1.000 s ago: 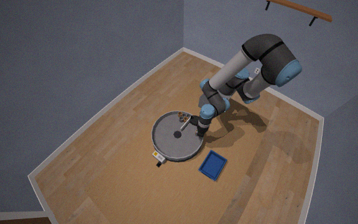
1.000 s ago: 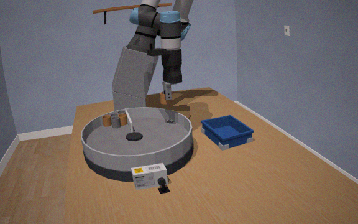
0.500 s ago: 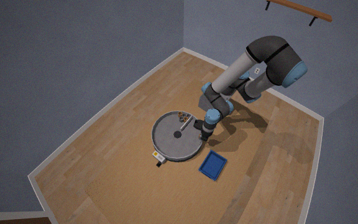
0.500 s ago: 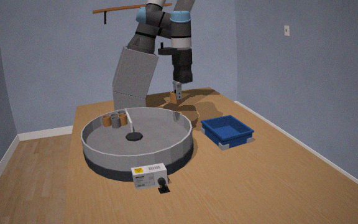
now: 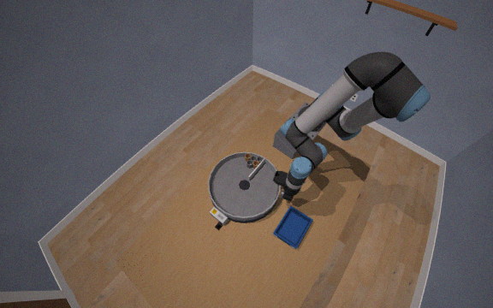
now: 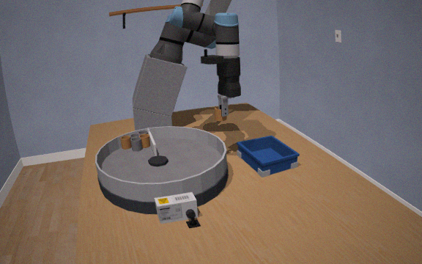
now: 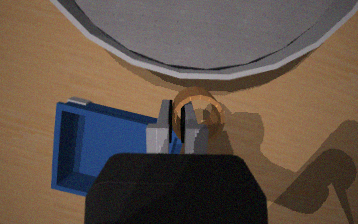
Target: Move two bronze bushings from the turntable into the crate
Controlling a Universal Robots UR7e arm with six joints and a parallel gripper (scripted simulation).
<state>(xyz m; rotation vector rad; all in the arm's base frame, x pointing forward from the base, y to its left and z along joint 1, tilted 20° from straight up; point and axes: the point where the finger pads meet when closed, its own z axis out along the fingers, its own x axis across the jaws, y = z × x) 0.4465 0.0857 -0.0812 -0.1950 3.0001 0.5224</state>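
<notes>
The blue crate is 160 mm below my hand, 130 mm to the left of it and 80 mm ahead of it. The rest, counted from my hand: grey turntable 230 mm to the right, 130 mm below.
</notes>
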